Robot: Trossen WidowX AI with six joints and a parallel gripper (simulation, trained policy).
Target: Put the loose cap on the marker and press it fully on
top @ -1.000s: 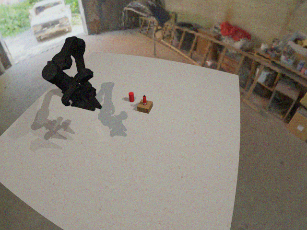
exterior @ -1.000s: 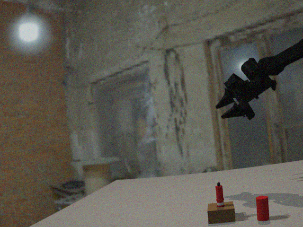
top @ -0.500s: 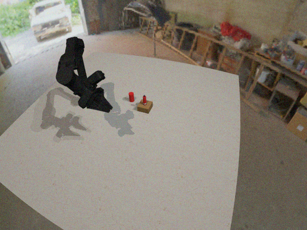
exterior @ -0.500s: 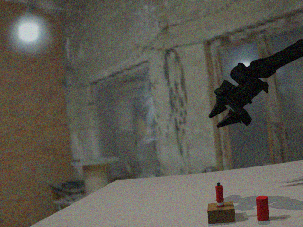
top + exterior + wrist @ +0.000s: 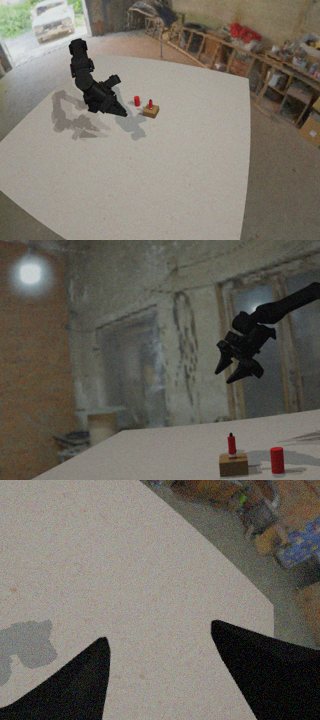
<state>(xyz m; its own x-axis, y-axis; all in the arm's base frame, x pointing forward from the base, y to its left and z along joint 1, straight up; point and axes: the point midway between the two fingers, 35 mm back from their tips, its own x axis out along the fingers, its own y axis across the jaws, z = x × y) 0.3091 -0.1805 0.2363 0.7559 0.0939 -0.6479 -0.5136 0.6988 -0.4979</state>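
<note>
Now: the red cap 110 mm behind my gripper tip, 280 mm to the left of it and 190 mm below it. Also, from my gripper tip: holder block (10 mm behind, 240 mm to the left, 200 mm below).
</note>
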